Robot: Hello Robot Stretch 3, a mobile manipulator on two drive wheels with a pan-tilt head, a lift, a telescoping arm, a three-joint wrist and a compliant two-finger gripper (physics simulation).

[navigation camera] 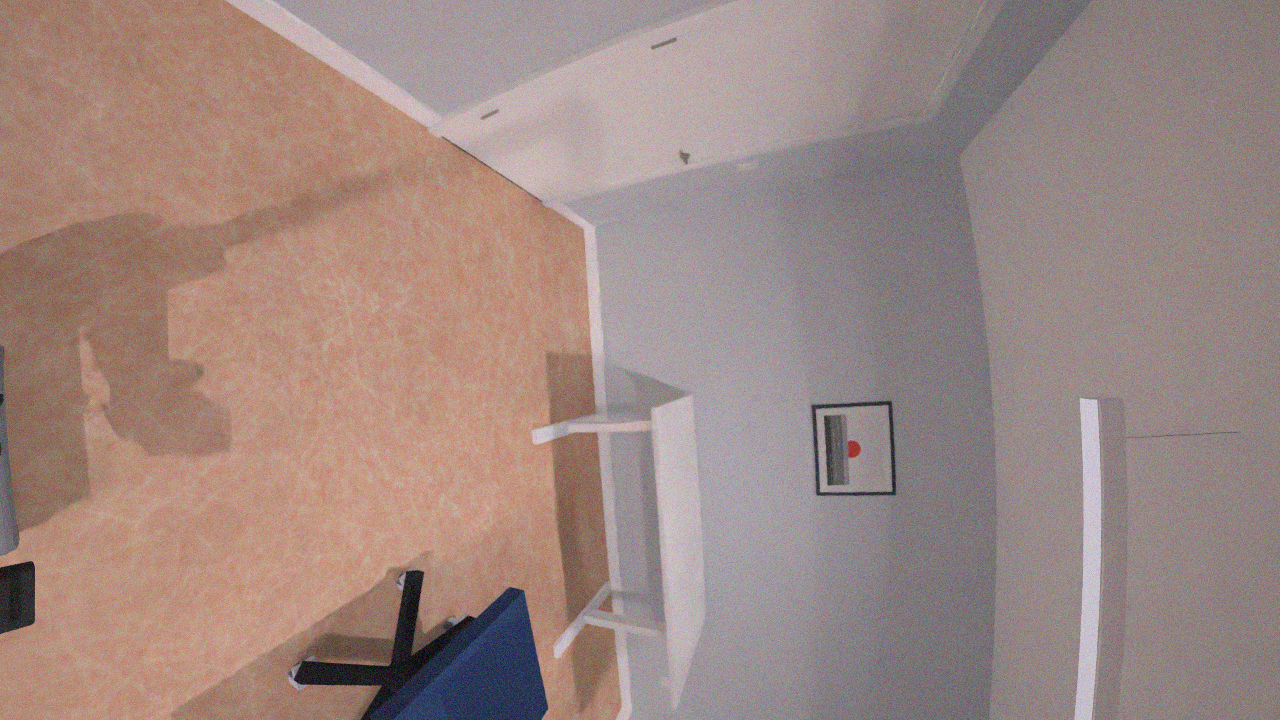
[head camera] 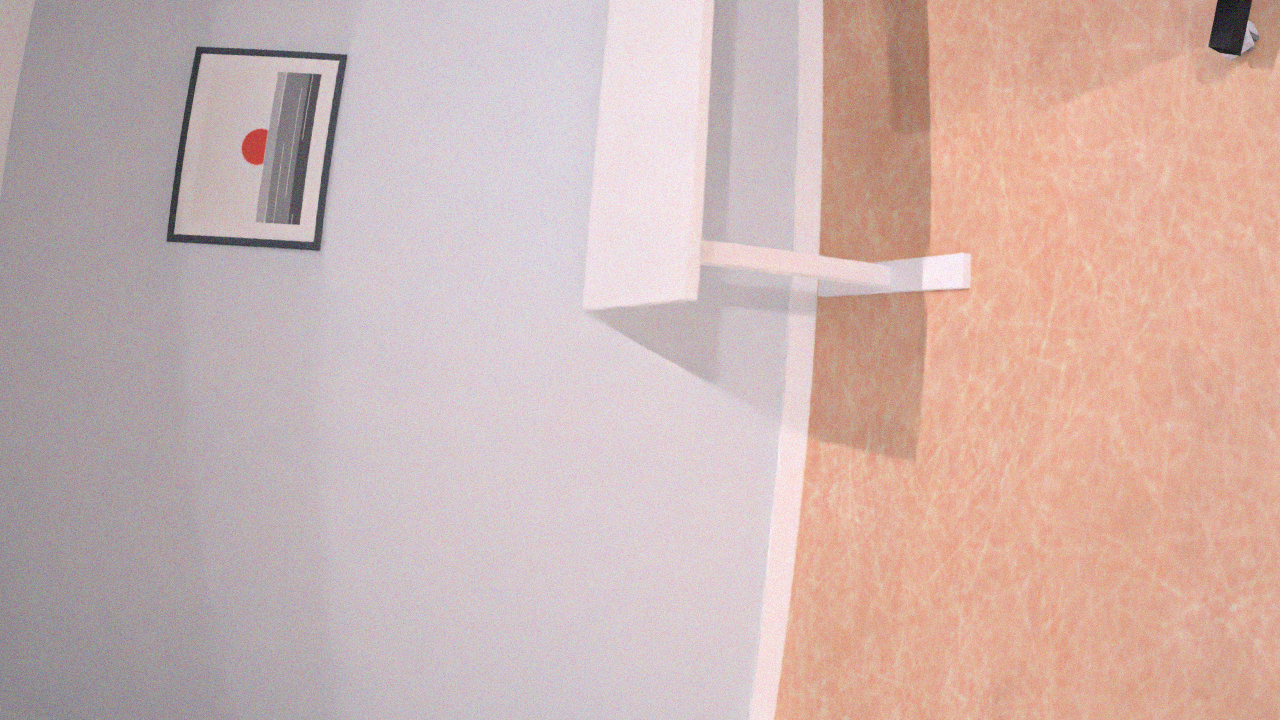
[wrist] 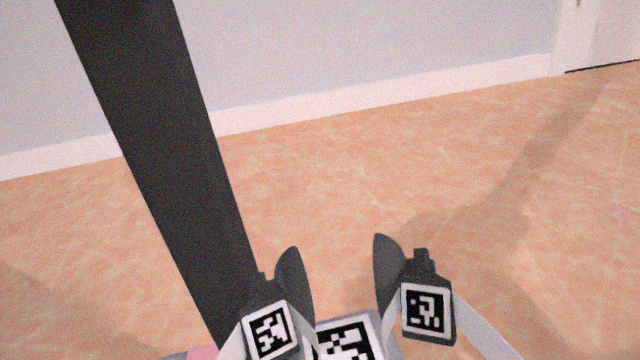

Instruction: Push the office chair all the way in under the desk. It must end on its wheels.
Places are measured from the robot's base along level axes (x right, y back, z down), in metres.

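Pixels of known places: gripper, between the fingertips: (wrist: 339, 267).
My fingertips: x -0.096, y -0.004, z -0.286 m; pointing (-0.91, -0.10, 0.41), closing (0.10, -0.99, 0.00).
Note:
Behind a point stands the place of what it marks.
The office chair (navigation camera: 483, 667) @[z -0.470, x 0.746, y -0.692 m] has a blue panel above a black base with casters and stands with its base on the floor. It is partly cut off at the bottom of the navigation view. In the head view, a black base leg (head camera: 1230, 26) @[z -0.107, x 0.619, y -0.766 m] with a caster shows at the top right corner. The white desk (head camera: 648, 161) @[z -0.720, x 0.477, y -1.861 m] (navigation camera: 680, 519) @[z -0.720, x 0.789, y -1.852 m] stands against the wall. The chair is on the room side of the desk; their exact gap cannot be told. My gripper (wrist: 339, 267) @[z -0.286, x -0.096, y -0.004 m] is open and empty over the floor, with neither chair nor desk near it in the wrist view.
A framed picture (head camera: 214, 147) @[z -1.786, x 0.540, y -2.350 m] (navigation camera: 832, 447) @[z -1.549, x 0.535, y -2.350 m] hangs above the desk. A white door (navigation camera: 760, 98) @[z -1.317, x -1.107, y -1.519 m] (wrist: 617, 30) @[z -0.135, x -1.112, y -1.304 m] is in the adjoining wall. A dark upright bar (wrist: 165, 165) crosses the left of the wrist view. Shadows lie on the floor.

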